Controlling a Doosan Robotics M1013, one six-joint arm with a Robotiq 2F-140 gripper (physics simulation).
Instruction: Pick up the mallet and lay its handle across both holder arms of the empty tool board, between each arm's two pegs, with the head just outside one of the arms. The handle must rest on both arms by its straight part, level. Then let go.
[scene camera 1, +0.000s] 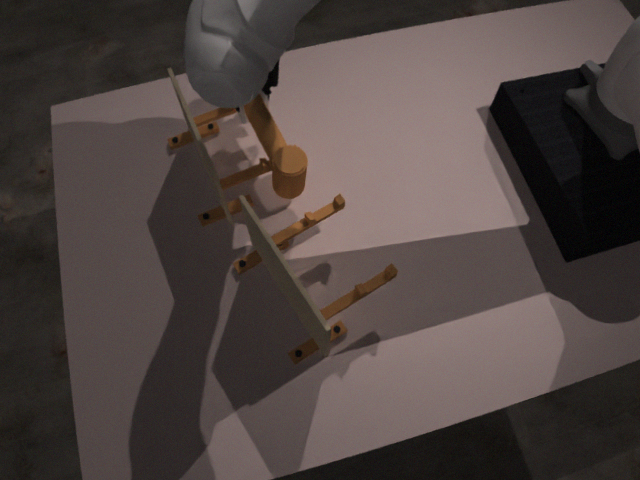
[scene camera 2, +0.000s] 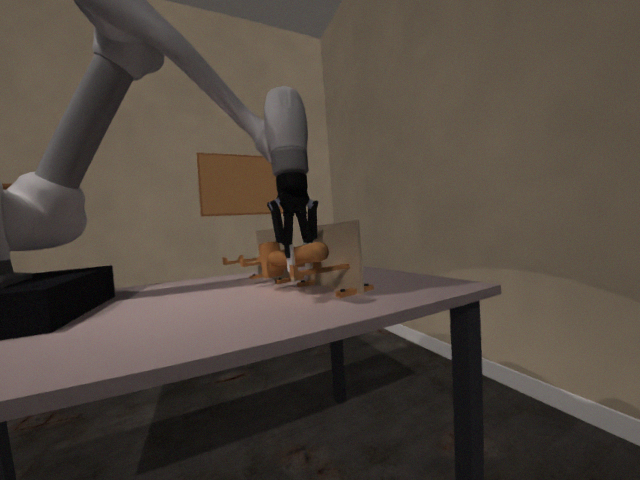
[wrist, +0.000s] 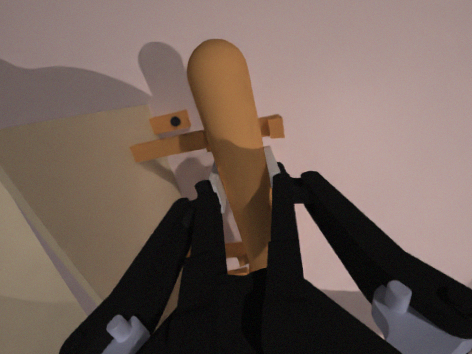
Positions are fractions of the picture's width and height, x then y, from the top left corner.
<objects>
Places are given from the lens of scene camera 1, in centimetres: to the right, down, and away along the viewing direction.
mallet (scene camera 1: 0.45, 0.34): -5, -13, 91
tool board (scene camera 1: 0.31, 0.28): -21, -18, 88
</objects>
